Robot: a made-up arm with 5 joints.
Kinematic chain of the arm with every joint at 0, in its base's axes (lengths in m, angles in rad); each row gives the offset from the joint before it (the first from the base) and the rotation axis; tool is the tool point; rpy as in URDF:
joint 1: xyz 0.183 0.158 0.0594 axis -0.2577 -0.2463 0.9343
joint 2: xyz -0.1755 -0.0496 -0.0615 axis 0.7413 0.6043 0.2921
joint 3: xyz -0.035 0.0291 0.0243 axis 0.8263 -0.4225 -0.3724
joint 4: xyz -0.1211 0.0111 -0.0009 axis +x
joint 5: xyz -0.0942 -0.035 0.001 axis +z
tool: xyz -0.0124 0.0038 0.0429 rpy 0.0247 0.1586 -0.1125
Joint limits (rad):
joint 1: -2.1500..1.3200
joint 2: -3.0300..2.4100
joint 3: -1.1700..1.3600
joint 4: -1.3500..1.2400
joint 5: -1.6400..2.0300
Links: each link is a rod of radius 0.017 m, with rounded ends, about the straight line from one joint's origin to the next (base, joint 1, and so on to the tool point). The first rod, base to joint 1, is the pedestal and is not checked.
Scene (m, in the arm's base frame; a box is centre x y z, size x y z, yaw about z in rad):
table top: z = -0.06
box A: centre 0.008 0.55 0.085 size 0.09 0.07 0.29 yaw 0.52
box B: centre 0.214 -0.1 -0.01 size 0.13 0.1 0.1 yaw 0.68
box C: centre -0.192 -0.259 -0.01 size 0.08 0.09 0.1 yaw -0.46
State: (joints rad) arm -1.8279 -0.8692 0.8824 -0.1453 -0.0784
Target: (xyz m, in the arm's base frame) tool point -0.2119 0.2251 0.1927
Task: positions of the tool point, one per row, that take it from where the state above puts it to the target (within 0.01 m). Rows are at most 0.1 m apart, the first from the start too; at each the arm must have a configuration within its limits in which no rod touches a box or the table.
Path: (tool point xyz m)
1: 0.2767 0.5867 0.1147
2: 0.2388 0.5813 0.1796
3: 0.1835 0.5626 0.2329
4: 0.1168 0.5314 0.2684
5: 0.0459 0.4900 0.2820
6: -0.0219 0.4422 0.2727
7: -0.0780 0.4096 0.2565
8: -0.1251 0.3694 0.2405
9: -0.1629 0.3242 0.2245
10: -0.1917 0.2756 0.2086
11: -0.2119 0.2251 0.1927

